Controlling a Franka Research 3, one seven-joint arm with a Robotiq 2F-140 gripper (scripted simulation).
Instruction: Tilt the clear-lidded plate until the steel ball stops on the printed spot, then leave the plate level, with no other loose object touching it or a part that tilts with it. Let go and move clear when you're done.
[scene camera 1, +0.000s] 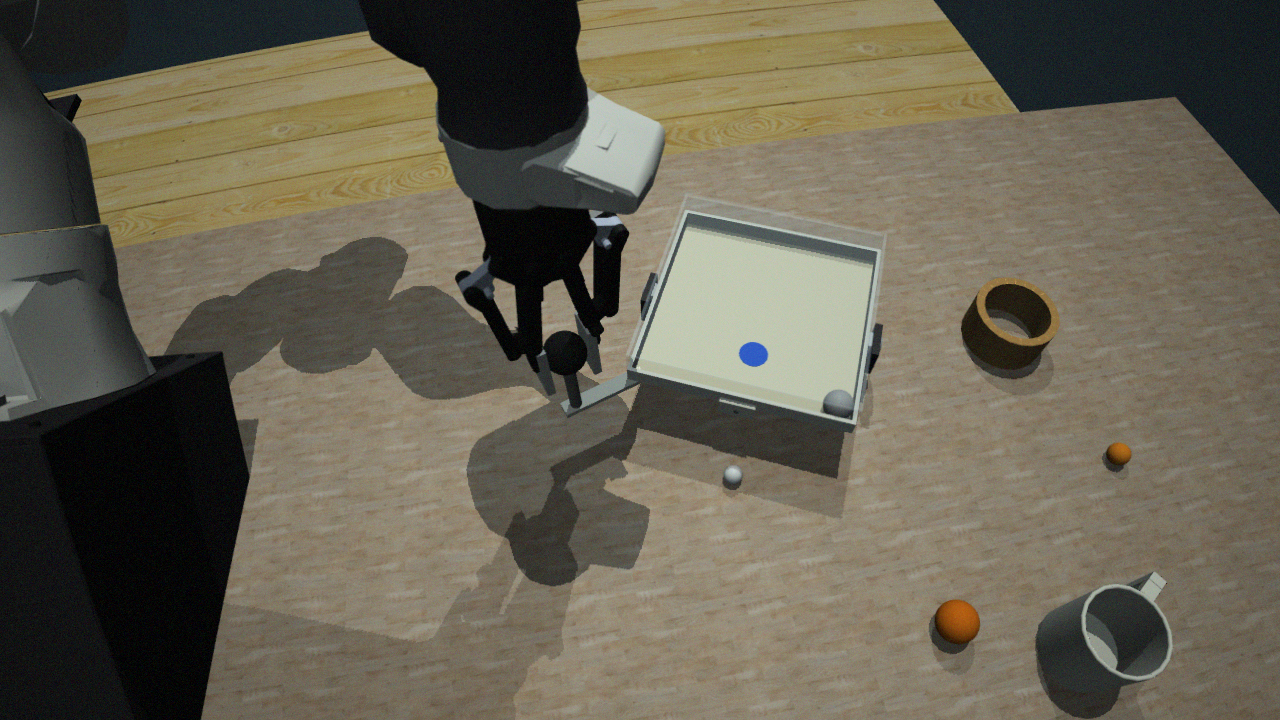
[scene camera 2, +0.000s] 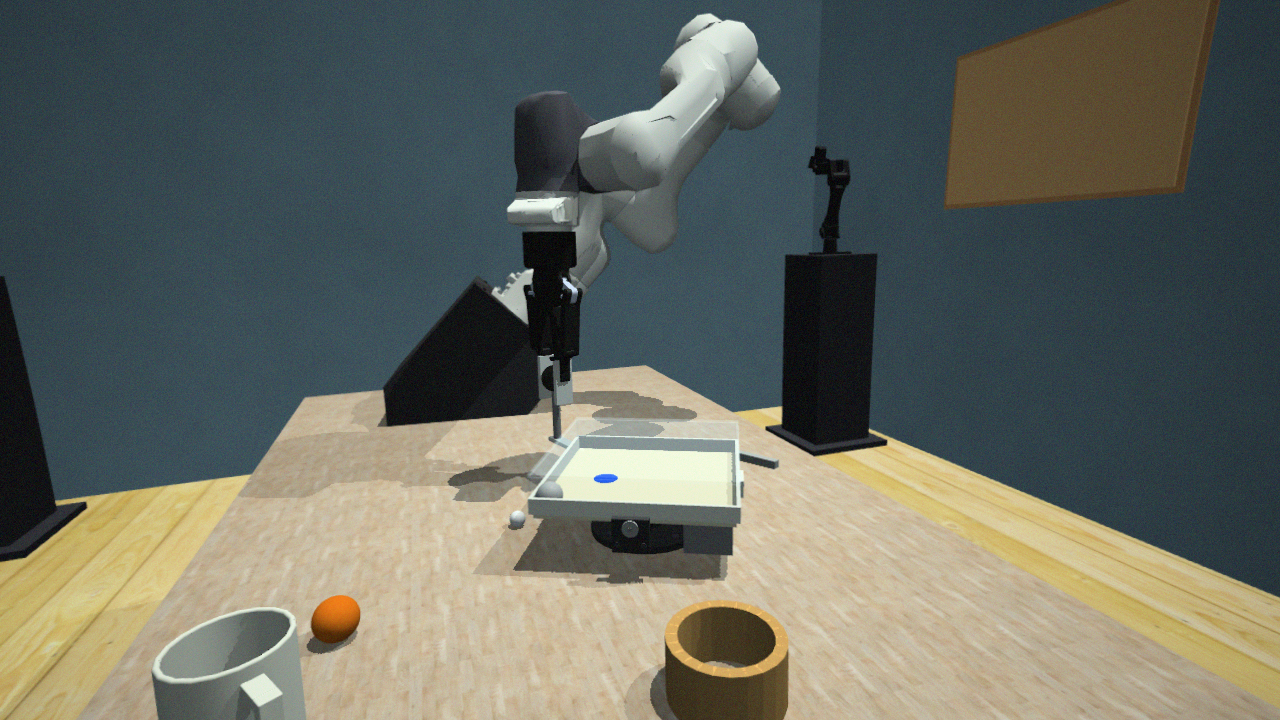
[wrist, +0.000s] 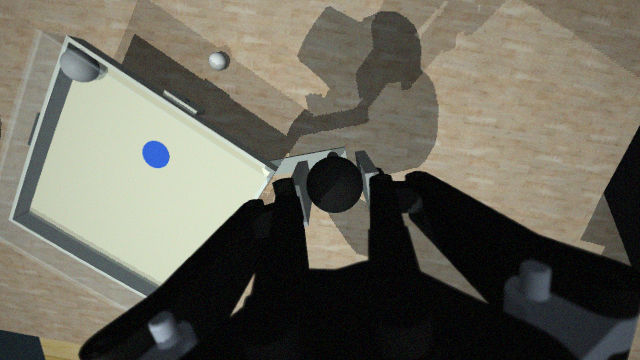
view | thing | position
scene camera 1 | gripper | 569, 373
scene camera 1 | clear-lidded plate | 759, 309
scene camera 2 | gripper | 555, 400
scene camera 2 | clear-lidded plate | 687, 472
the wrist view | gripper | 333, 171
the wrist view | clear-lidded plate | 117, 183
